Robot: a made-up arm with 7 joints.
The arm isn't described. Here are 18 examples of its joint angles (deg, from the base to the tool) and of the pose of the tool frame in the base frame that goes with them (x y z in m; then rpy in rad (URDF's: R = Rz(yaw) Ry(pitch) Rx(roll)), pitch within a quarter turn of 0, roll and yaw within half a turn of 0).
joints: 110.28 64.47 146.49 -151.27 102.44 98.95 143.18
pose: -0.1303 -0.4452 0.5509 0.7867 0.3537 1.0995
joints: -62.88 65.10 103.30 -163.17 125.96 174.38 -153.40
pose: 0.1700 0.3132 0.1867 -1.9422 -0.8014 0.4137
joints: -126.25 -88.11 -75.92 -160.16 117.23 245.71 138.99
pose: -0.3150 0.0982 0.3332 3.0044 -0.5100 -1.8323
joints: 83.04 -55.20 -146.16 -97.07 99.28 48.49 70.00
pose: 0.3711 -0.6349 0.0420 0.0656 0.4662 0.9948
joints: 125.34 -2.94 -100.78 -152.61 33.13 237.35 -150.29
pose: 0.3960 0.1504 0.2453 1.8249 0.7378 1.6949
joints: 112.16 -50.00 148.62 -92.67 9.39 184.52 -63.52
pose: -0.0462 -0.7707 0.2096 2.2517 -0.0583 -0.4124
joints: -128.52 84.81 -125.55 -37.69 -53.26 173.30 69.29
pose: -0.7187 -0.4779 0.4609 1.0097 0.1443 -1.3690
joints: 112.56 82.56 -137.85 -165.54 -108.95 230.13 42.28
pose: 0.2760 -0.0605 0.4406 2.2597 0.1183 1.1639
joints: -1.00 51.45 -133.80 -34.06 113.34 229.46 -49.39
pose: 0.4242 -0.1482 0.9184 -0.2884 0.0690 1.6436
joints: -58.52 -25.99 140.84 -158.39 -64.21 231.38 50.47
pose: 0.0312 0.3146 0.0708 -2.6960 -0.5062 1.6753
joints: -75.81 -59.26 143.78 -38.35 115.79 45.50 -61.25
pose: -0.0789 0.9052 0.4720 -1.6407 -0.9888 2.2808
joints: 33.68 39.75 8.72 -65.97 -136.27 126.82 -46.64
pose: 0.6292 0.5810 0.3812 0.2203 1.2115 0.2616
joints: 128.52 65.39 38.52 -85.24 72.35 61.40 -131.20
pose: -0.7465 0.1878 0.0148 0.1594 -0.8245 1.5036
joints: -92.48 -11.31 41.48 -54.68 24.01 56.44 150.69
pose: 0.3665 -0.2631 1.0618 3.0785 0.2455 3.0195
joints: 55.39 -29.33 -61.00 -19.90 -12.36 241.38 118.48
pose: -0.1485 -0.3098 0.9864 0.9583 0.0144 -1.5396
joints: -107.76 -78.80 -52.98 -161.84 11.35 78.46 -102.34
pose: -0.3739 -0.2317 0.4555 2.9194 -1.0957 -0.0870
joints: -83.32 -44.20 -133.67 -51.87 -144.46 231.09 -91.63
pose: -0.3788 0.5682 0.5724 -2.2667 1.1240 0.9095
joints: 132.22 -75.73 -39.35 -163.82 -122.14 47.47 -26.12
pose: -0.0018 0.4359 0.4860 1.6357 0.5440 1.4174
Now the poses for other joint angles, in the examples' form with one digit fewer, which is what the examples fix.
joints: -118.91 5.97 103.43 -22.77 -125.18 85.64 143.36
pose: 0.150 -0.146 1.224 -1.505 0.567 2.309
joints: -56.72 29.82 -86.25 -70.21 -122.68 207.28 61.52
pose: -0.230 -0.572 0.690 1.734 0.047 -0.542
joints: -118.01 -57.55 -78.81 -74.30 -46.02 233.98 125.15
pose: -0.209 0.567 0.711 -0.117 0.372 1.653
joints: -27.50 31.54 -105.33 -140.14 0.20 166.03 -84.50
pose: -0.392 -0.446 0.369 2.486 0.469 -0.882
